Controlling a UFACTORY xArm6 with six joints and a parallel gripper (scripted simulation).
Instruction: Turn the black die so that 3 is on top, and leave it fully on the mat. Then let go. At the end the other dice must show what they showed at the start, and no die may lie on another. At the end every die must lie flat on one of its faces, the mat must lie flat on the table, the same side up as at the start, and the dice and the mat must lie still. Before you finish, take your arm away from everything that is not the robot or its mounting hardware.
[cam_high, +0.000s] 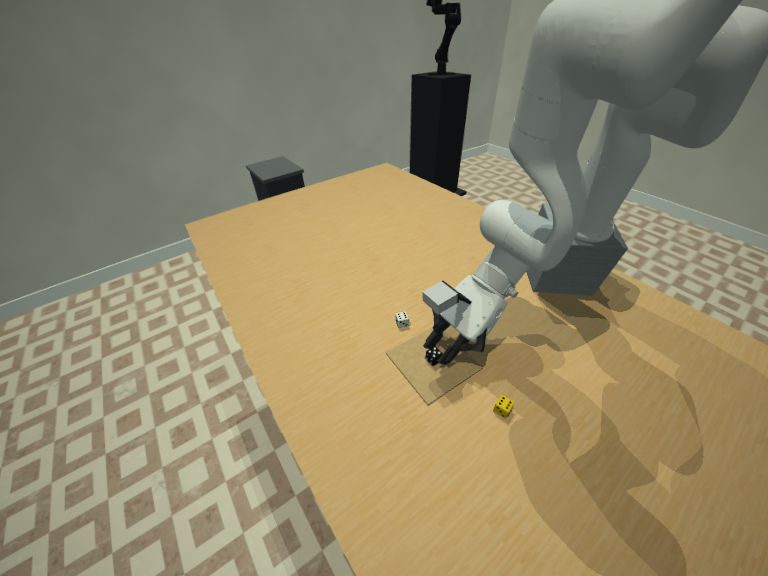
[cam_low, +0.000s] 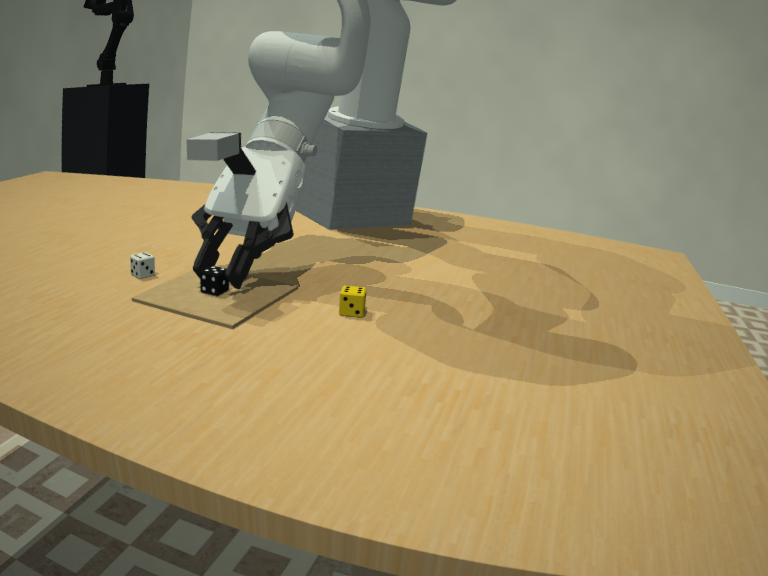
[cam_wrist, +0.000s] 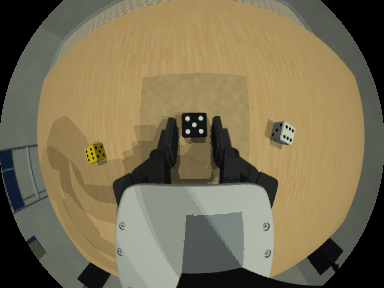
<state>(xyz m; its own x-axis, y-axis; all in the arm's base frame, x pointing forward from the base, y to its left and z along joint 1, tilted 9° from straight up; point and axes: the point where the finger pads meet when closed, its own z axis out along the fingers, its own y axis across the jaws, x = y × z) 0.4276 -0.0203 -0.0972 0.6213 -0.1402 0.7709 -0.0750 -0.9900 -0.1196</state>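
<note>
Right now my hand is 20 mm short of the black die and 20 mm above it. Also, from my hand: yellow die (150 mm to the left, 20 mm below, 10 mm behind); then tan mat (30 mm below, 20 mm ahead); then white die (120 mm to the right, 20 mm below).
</note>
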